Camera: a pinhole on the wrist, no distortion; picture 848 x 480 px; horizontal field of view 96.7 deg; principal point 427.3 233.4 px. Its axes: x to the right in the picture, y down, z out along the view. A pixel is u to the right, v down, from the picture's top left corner.
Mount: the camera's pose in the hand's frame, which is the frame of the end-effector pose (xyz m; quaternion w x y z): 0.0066 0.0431 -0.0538 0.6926 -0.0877 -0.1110 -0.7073
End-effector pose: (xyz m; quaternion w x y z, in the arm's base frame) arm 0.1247 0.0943 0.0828 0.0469 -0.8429 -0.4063 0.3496
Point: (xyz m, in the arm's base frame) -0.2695 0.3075 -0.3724
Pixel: 755 429
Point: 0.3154 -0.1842 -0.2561
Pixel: 89 304
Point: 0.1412 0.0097 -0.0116
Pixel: 377 222
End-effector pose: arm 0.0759 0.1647 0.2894 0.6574 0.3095 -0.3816 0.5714
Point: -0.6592 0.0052 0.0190
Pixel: outside the picture
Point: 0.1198 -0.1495 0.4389
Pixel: 700 209
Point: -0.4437 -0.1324 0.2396
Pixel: 182 51
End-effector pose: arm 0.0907 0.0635 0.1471 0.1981 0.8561 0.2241 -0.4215
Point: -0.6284 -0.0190 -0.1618
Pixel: 818 148
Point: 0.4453 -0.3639 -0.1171
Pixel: outside the picture
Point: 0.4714 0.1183 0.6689
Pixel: behind the camera
